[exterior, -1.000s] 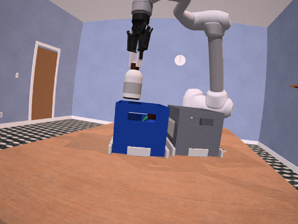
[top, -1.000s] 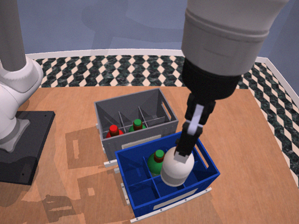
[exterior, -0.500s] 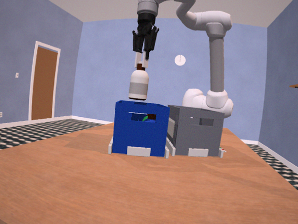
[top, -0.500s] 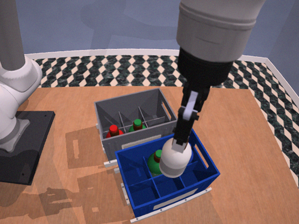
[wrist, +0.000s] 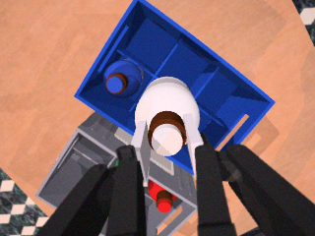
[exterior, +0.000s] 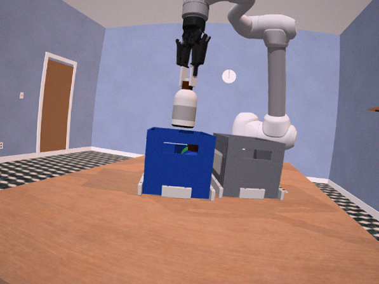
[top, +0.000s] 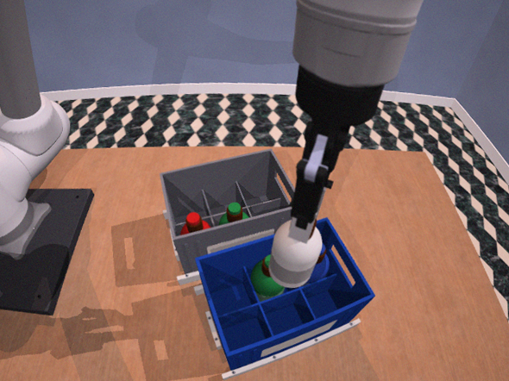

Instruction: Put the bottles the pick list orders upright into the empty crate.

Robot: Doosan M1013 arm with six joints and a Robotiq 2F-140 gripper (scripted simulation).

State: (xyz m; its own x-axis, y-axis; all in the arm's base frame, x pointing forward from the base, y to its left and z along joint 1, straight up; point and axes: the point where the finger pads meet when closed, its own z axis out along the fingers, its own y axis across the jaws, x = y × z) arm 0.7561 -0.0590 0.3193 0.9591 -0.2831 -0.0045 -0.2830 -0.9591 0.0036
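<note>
Now: hand 80 mm above the white bottle. From my hand the other things lie so: blue crate: 270 mm below, 10 mm to the right, 10 mm behind; green bottle: 260 mm below, 30 mm to the left, 30 mm behind; blue bottle: 260 mm below, 70 mm to the left, 50 mm ahead.
</note>
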